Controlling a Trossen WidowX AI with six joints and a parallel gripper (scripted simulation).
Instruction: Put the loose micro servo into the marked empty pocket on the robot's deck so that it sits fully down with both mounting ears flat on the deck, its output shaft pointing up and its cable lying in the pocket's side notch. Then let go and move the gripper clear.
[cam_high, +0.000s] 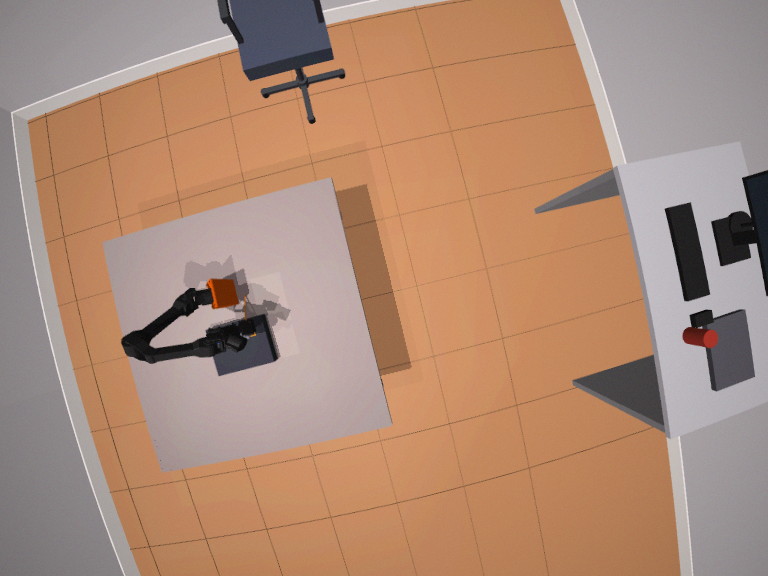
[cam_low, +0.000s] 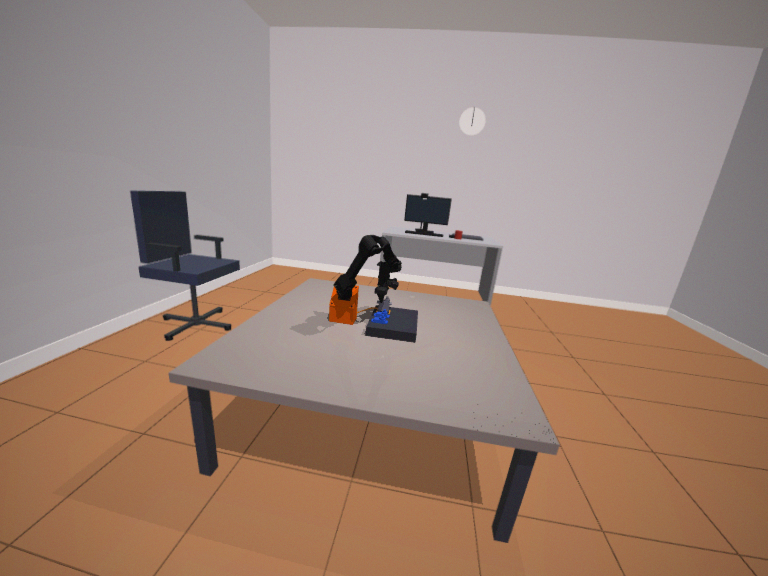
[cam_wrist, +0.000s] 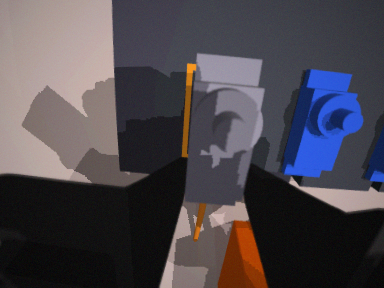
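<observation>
Now: the dark robot deck 12 cm ahead of my gripper tip, 8 cm below it and 7 cm to the right of it.
</observation>
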